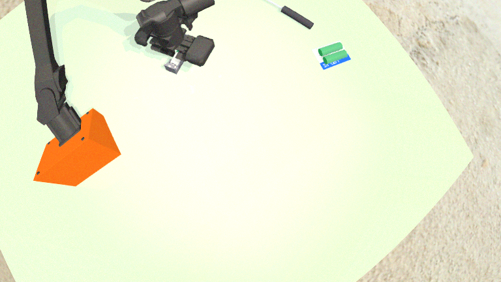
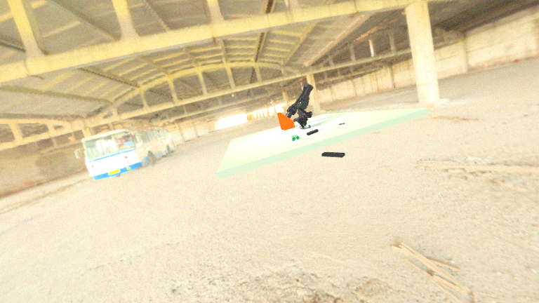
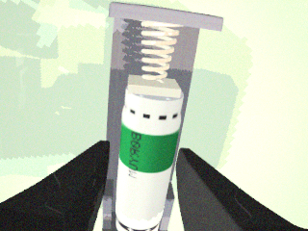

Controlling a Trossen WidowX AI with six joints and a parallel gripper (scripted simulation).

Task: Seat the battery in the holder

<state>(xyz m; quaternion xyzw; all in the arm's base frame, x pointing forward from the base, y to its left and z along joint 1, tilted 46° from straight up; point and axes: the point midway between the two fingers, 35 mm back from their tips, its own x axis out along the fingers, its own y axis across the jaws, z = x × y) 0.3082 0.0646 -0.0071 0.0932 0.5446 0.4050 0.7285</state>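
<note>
My gripper tip is 1 cm below the battery. Also, from my gripper tip: dark bar: 30 cm ahead, 4 cm to the left, 19 cm below; dark flat object: 28 cm ahead, 18 cm to the left, 1 cm below; black-handled screwdriver: 30 cm ahead, 4 cm to the right.
</note>
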